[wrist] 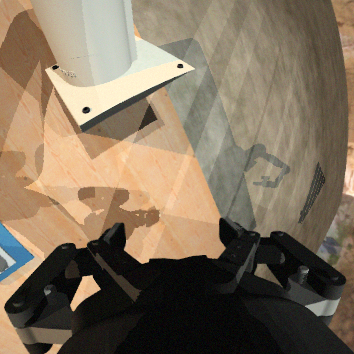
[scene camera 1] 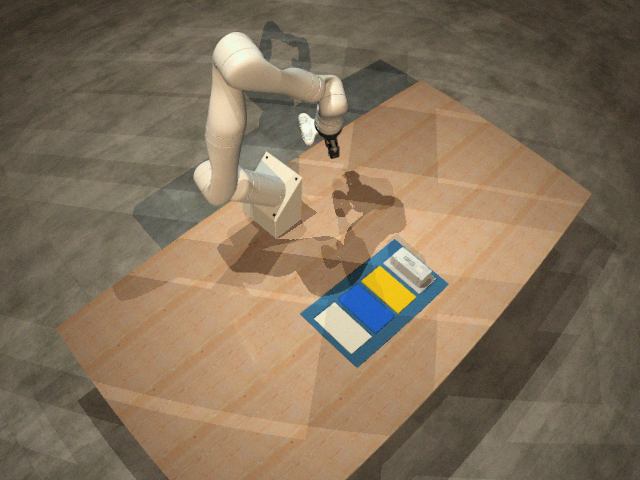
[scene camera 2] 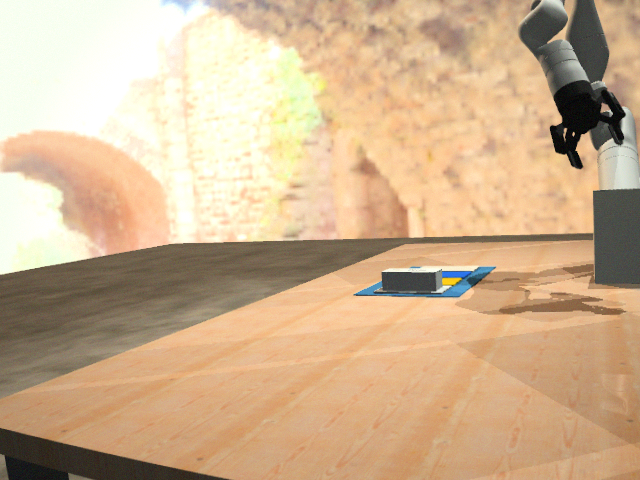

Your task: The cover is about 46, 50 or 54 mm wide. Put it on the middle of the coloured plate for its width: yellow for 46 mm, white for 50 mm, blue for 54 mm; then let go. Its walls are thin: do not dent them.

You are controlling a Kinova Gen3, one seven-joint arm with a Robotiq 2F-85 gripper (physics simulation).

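Frame: origin at the arm's base, x up, y right, z ahead, level; centimetres.
Seen in the pictures: gripper, fingertip midpoint: (wrist: 172, 230) (scene camera 1: 327, 140) (scene camera 2: 599, 156); arm's base, origin of the base link: (wrist: 97, 66) (scene camera 1: 272, 191) (scene camera 2: 622, 216).
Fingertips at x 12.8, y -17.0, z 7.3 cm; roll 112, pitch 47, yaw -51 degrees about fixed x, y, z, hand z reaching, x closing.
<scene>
Offsets run from my fingertips to a thing's middle. Level surfaces: height alone.
The cover {dx -23.5, dy +7.5, dz +37.7 cm} (scene camera 1: 410, 267) (scene camera 2: 412, 280), a long light-grey box shape with dark print on top, lies on a pale plate at one end of the blue mat {dx -25.9 cm} (scene camera 1: 357, 360) (scene camera 2: 369, 291) (wrist: 19, 254). Beside it come the yellow plate {dx -25.7, dy +16.9, dz +35.9 cm} (scene camera 1: 388, 289) (scene camera 2: 451, 281), then the blue plate {dx -25.7, dy +26.2, dz +34.2 cm} (scene camera 1: 367, 308) (scene camera 2: 457, 274), then the white plate {dx -25.7, dy +35.6, dz +32.5 cm} (scene camera 1: 342, 327) at the far end; all three are bare. My gripper (scene camera 1: 333, 153) (scene camera 2: 597, 148) (wrist: 172, 230) is open and empty, high above the table near the arm's base, well away from the cover. The cover's width cannot be read from these views.
The arm's base block (scene camera 1: 288, 209) (scene camera 2: 616, 237) (wrist: 120, 92) stands at the edge of the wooden table {dx -26.1 cm} (scene camera 1: 232, 372) (scene camera 2: 310, 403) (wrist: 175, 175). Arm shadows fall on the table between the base and the mat. The floor lies beyond the table edge, behind the gripper.
</scene>
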